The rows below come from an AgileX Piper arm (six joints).
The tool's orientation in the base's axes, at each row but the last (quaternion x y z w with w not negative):
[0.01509, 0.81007, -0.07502, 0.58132]
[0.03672, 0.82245, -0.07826, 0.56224]
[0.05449, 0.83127, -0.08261, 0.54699]
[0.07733, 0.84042, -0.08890, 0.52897]
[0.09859, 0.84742, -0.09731, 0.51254]
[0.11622, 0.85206, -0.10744, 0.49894]
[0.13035, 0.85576, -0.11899, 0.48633]
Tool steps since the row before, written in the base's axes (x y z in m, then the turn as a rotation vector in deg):
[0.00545, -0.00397, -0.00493, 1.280, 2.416, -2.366]
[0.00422, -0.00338, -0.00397, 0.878, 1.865, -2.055]
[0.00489, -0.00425, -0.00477, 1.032, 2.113, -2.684]
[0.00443, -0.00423, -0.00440, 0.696, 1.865, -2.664]
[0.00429, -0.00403, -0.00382, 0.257, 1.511, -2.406]
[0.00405, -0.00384, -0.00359, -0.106, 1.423, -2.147]
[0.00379, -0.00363, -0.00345, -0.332, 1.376, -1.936]
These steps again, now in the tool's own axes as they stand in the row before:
[0.00314, -0.00280, 0.00722, 1.668, 2.777, 1.607]
[0.00225, -0.00236, 0.00586, 1.540, 2.147, 1.220]
[0.00245, -0.00291, 0.00709, 2.057, 2.467, 1.554]
[0.00192, -0.00282, 0.00672, 2.174, 2.149, 1.309]
[0.00117, -0.00249, 0.00646, 2.121, 1.675, 0.913]
[0.00087, -0.00217, 0.00621, 2.059, 1.463, 0.515]
[0.00072, -0.00185, 0.00596, 1.983, 1.327, 0.245]

